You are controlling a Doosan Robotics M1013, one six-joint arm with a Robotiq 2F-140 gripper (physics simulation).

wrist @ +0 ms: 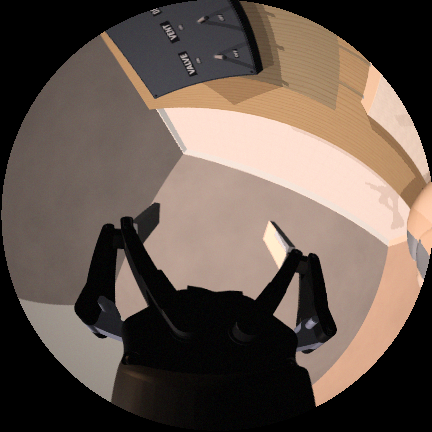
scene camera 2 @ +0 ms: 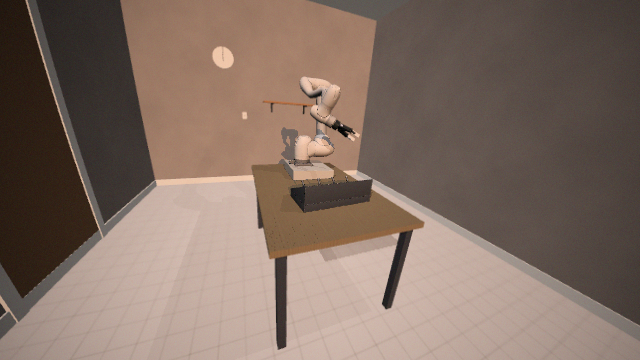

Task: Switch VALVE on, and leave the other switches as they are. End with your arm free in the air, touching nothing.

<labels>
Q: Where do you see a switch panel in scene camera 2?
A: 310, 198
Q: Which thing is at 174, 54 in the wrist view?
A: A switch panel.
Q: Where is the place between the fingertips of my gripper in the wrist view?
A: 213, 221
</labels>
